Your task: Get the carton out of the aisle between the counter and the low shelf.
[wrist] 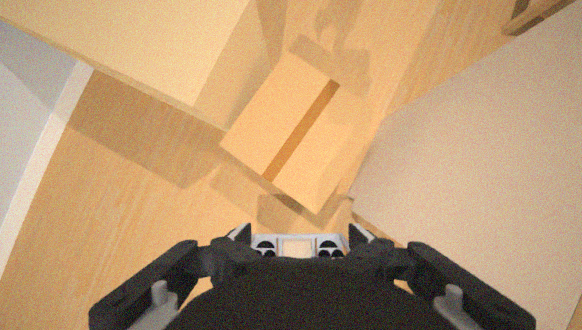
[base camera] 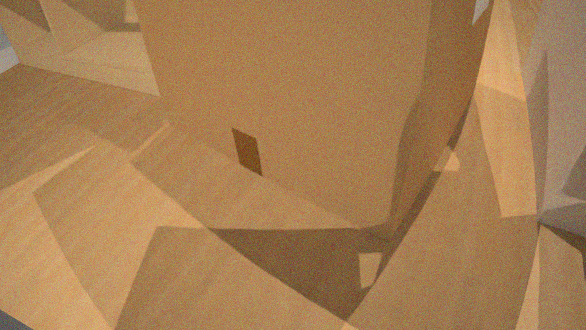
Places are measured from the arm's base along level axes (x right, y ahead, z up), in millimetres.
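Pixels of known places: gripper, fingertip midpoint: [wrist: 299,234].
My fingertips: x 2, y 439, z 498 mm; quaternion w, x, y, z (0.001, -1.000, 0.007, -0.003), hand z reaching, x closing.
Behind a point stands the place of what it marks.
The carton [base camera: 300,75] {x -24, y 406, z -211 mm} [wrist: 270,125] {x -93, y 673, z 10 mm} is a tan box with a brown tape strip along its top. It fills the middle of the base camera view, close up. In the wrist view it stands on the floor between the low shelf [base camera: 110,55] {x -552, y 846, z -317 mm} [wrist: 140,40] {x -440, y 880, z 214 mm}, pale wood on the left, and the counter [base camera: 565,100] {x 365, y 461, z -265 mm} [wrist: 475,130] {x 428, y 584, z 261 mm}, with its pale side on the right. The carton's corner is close to the shelf's end. My gripper [wrist: 299,234] {x 2, y 439, z 497 mm} is open and empty, above the floor, with its fingertips below the carton's near edge in the picture. The carton's underside is hidden.
A wall [wrist: 25,85] {x -1537, y 1011, z -155 mm} with a white baseboard [wrist: 45,140] {x -1665, y 728, z -332 mm} runs along the left, beyond a strip of floor beside the shelf. Part of a wooden piece [wrist: 540,17] {x 1516, y 1410, z -259 mm} shows at the top right of the wrist view, beyond the counter. Shadows lie across the floor around the carton.
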